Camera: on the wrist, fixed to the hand. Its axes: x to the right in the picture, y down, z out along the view.
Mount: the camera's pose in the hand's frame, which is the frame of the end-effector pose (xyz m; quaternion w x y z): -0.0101 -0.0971 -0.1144 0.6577 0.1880 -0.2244 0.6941
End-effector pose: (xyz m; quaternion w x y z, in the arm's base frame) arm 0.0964 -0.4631 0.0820 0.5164 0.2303 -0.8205 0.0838
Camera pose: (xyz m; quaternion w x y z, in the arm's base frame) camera 0.2377 -0.5026 0.1151 0.0541 -0.3022 -0.7996 0.5161
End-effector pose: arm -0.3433 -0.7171 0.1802 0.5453 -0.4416 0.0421 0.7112
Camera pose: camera -0.1976 -0.7475 0.1586 0.0425 -0.0009 -0.3455 -0.9374
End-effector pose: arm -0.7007 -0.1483 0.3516 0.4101 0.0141 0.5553 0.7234
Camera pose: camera -0.6923 -0.2405 0.2331 0.1104 -0.6341 -0.3994 -0.6528
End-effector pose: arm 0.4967 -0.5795 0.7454 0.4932 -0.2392 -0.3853 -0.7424
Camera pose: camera 0.4146 -0.6454 0.6380 0.7981 -0.4986 -0.3376 -0.0198
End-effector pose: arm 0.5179 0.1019 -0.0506 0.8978 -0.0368 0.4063 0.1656
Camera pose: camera 0.4614 -0.0153 -0.1261 0.5736 0.4638 0.1224 0.6640
